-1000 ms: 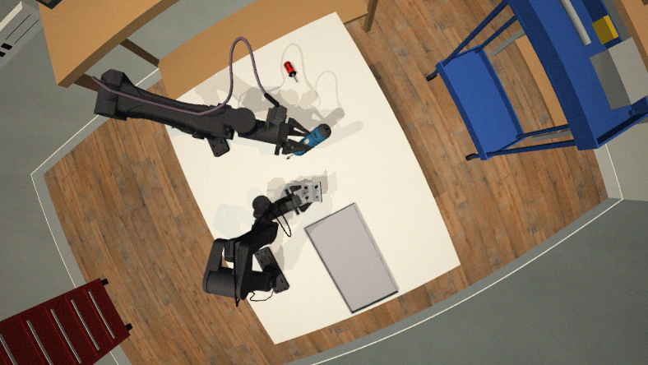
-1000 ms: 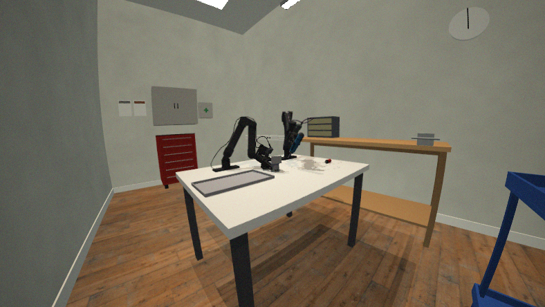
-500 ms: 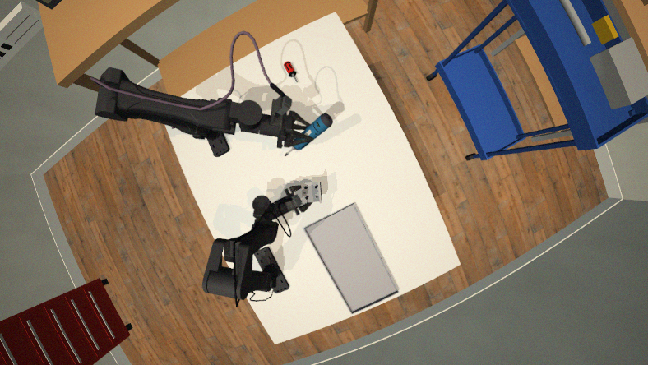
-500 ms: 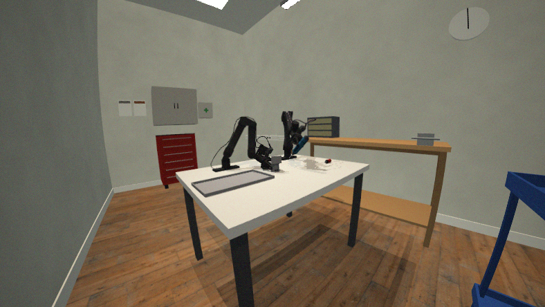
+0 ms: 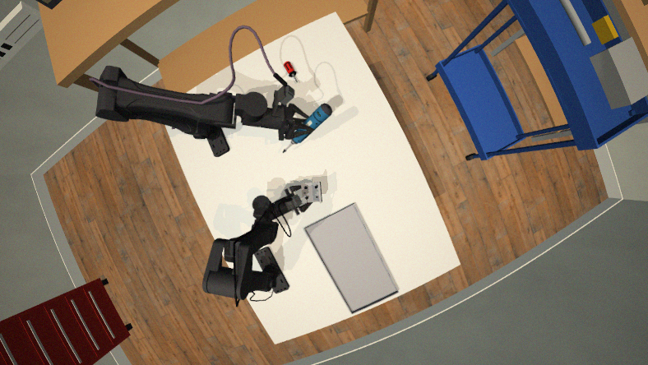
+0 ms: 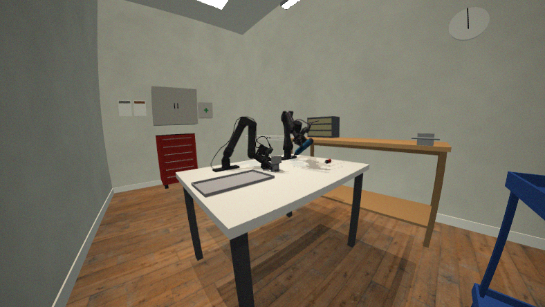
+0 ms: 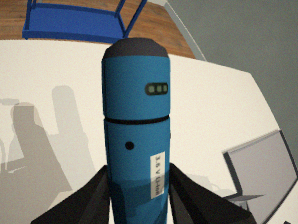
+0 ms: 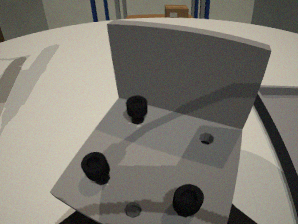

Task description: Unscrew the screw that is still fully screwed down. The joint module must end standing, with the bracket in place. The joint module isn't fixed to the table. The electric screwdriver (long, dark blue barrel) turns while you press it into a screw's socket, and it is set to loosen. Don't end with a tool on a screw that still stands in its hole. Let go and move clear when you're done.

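Now: the grey bracket 5 cm above my right hand. Also, from my right hand: flat grey tray: 4 cm ahead, 32 cm to the right, 2 cm below; then red-handled screwdriver: 11 cm ahead, 47 cm to the left, 1 cm below.
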